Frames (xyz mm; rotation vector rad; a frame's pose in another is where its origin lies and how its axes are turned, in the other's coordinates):
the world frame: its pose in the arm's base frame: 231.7 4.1 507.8 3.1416 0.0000 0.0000
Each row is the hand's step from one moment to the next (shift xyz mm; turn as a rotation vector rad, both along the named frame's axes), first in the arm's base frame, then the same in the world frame.
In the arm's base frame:
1: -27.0 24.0 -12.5 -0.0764 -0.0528 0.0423
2: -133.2 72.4 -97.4 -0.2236 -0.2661 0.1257
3: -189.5 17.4 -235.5 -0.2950 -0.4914 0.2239
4: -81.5 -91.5 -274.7 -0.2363 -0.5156 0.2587
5: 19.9 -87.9 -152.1 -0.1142 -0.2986 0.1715
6: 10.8 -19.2 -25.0 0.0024 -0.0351 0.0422
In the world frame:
1: -27.0 -24.0 12.5 -0.0764 0.0528 -0.0423
2: -133.2 -72.4 97.4 -0.2236 0.2661 -0.1257
3: -189.5 -17.4 235.5 -0.2950 0.4914 -0.2239
4: -81.5 91.5 274.7 -0.2363 0.5156 -0.2587
5: 19.9 87.9 152.1 -0.1142 0.2986 -0.1715
6: 10.8 19.2 25.0 0.0024 0.0351 -0.0422

